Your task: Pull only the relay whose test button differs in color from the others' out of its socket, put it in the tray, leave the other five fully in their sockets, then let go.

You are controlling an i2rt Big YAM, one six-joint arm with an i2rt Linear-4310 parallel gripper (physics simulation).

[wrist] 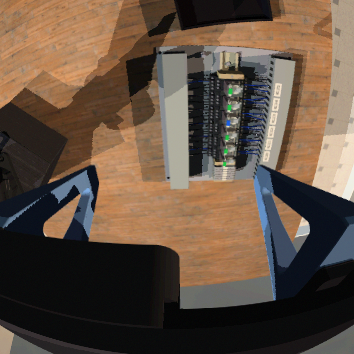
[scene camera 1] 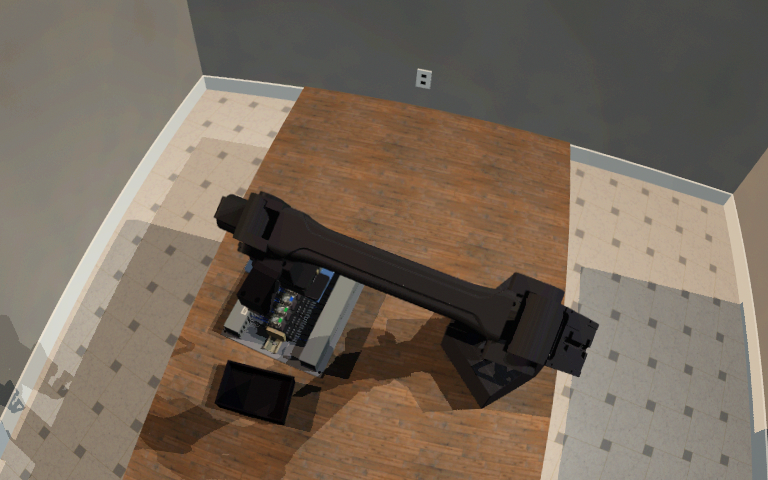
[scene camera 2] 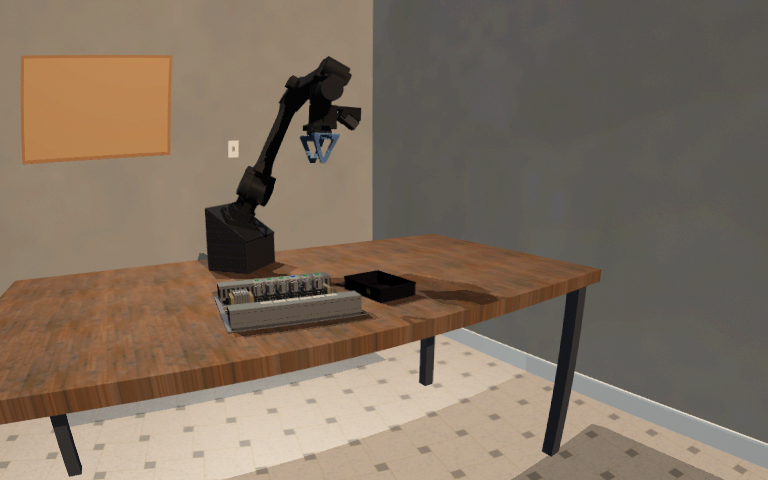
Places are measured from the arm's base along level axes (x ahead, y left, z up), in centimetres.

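Where they show: gripper, between the fingertips: (wrist: 175, 173) (scene camera 1: 294, 289) (scene camera 2: 317, 163); arm's base, origin of its link: (wrist: 2, 184) (scene camera 2: 237, 220).
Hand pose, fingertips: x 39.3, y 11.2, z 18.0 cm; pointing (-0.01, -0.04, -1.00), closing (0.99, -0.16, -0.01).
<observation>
Each offset is from my fingertips to the top centre of the thing. "spot": to the spot under its first point.
The relay with the blue test button @(dx +8.3, dy -10.8, dz -26.6 cm) (scene camera 1: 291, 298) (scene camera 2: 293, 277) (wrist: 229, 122) stands in the socket row, third from the tray end. The other relays show green buttons, such as the relay nearest the tray (scene camera 1: 280, 320) (scene camera 2: 317, 275) (wrist: 230, 91). All six look seated in line. The black tray @(dx +9.4, dy +12.5, dz -30.0 cm) (scene camera 1: 254, 390) (scene camera 2: 370, 290) (wrist: 225, 17) stands beyond the panel's end and looks empty. My gripper (scene camera 2: 317, 161) (wrist: 175, 173) is open and empty, high above the panel. In the wrist view the relay row is ahead of the fingertips, nearer the right finger. In scene camera 1 the arm hides part of the panel.
A wide grey duct @(dx -2.0, dy -12.4, dz -29.3 cm) (scene camera 1: 334, 322) (wrist: 175, 120) and a labelled duct @(dx +17.9, dy -14.8, dz -29.3 cm) (scene camera 2: 294, 313) (wrist: 281, 112) flank the relay row. A beige end piece @(spot: dx +9.1, dy -2.7, dz -29.5 cm) (wrist: 230, 75) stands at its tray end, pale terminal blocks @(dx +6.6, dy -24.3, dz -28.9 cm) (scene camera 2: 240, 296) (wrist: 224, 173) at the other. The arm's base (scene camera 2: 240, 243) stands behind the panel.
</observation>
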